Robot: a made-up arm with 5 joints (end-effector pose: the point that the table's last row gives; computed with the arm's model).
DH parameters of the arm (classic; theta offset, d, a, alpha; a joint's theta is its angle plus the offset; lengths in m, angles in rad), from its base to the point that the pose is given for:
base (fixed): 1.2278 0 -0.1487 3.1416
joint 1: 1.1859 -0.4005 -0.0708 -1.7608
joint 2: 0 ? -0.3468 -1.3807
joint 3: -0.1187 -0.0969 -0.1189 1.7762
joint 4: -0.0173 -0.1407 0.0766 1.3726
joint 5: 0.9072 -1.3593 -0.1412 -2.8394
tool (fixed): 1.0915 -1.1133 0 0
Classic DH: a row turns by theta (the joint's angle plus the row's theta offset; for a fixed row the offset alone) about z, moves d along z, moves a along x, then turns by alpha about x.
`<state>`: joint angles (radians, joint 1 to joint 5).
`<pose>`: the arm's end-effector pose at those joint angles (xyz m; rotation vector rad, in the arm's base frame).
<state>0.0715 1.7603 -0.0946 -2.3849 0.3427</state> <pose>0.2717 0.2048 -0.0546 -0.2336 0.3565 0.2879</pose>
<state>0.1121 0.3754 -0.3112 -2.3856 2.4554</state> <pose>-0.2946 -0.3873 -0.1438 -1.6879 1.0102 -0.9439</pose>
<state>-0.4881 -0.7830 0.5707 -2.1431 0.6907</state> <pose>-0.9050 -0.3385 0.4977 -1.1821 2.2515 0.8353</pose>
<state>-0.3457 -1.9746 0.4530 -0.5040 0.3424</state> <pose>-0.0617 0.2028 0.4745 -0.0799 2.1563 -0.0431</pose>
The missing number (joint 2, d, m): 0.1758
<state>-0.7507 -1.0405 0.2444 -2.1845 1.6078</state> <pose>-0.6363 -0.6496 0.4920 -2.2295 1.5994 0.6613</pose>
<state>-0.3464 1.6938 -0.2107 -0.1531 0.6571</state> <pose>-0.2833 -0.2672 0.4407 0.9794 -1.4977 0.0287</pose>
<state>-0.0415 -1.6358 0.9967 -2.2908 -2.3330</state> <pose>-0.1430 0.0247 0.6162 -1.7042 -0.5864 0.7522</pose>
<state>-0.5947 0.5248 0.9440 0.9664 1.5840</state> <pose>-0.2977 -0.8061 0.5951 1.4124 -0.6807 0.0005</pose>
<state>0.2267 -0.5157 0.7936 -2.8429 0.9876</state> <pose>-1.1201 -0.0708 0.4854 -1.2223 2.3673 0.9861</pose>
